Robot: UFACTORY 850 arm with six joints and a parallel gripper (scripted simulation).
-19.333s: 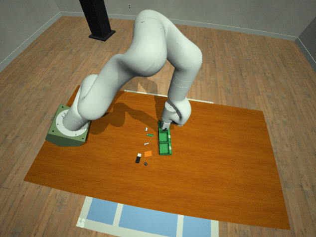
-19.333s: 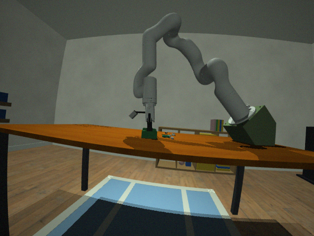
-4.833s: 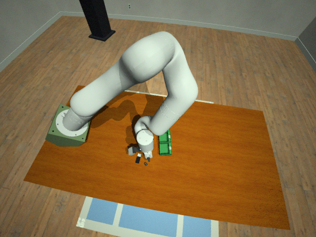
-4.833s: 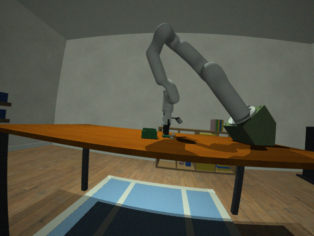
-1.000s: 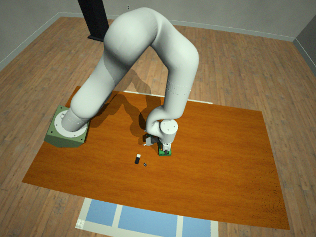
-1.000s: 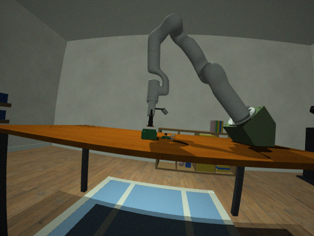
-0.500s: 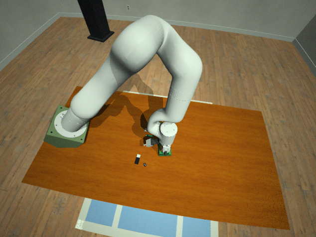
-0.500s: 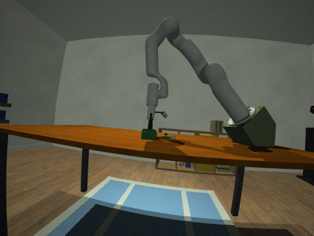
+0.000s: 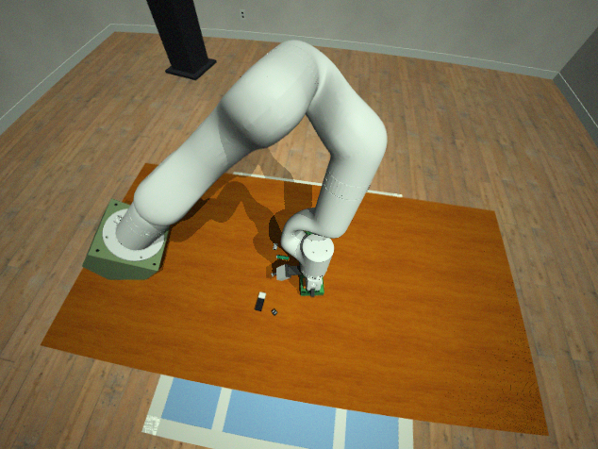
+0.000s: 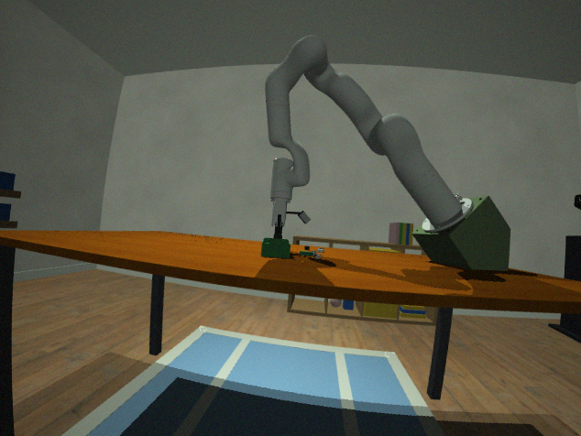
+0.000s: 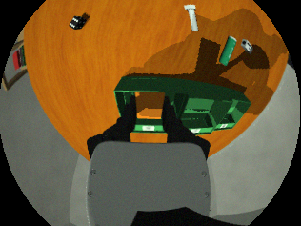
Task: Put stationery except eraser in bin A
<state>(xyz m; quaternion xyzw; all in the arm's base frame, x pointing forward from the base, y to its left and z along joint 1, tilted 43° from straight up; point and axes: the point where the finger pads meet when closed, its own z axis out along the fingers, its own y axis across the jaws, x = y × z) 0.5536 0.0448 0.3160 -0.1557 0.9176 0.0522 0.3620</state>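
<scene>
Now: the grey-white thing 19 cm behind my hand, 9 cm to the left of it and 3 cm below it. The rest, counted from my hand: green bin (3 cm behind, 8 cm to the left, 1 cm below); white bolt (14 cm behind, 2 cm to the right, 3 cm below); orange pad (2 cm below).
</scene>
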